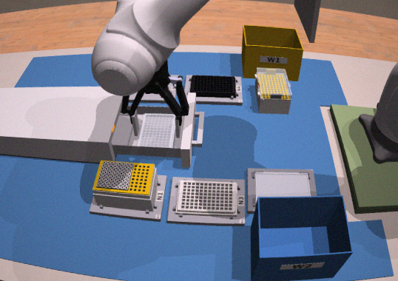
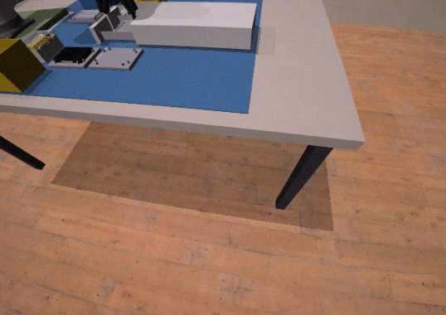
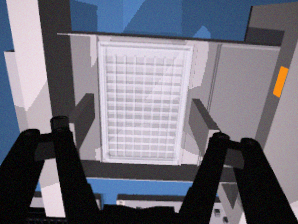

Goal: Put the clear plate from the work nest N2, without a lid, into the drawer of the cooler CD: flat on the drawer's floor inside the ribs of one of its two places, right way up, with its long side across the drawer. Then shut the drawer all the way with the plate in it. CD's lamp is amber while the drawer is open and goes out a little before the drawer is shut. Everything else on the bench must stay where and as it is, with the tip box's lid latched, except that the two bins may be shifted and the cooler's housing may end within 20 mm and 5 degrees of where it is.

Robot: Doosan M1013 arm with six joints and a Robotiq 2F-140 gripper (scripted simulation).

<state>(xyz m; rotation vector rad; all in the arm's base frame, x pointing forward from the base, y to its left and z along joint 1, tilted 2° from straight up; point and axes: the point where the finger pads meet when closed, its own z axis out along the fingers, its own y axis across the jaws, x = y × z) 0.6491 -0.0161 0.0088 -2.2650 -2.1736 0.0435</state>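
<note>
Right now the clear plate is 20 mm below my hand. The rest, counted from my hand: drawer 40 mm ahead, 20 mm below; then tube rack 40 mm ahead, 180 mm to the left, 20 mm above; then cooler CD 170 mm ahead, 10 mm to the right, 10 mm below.
</note>
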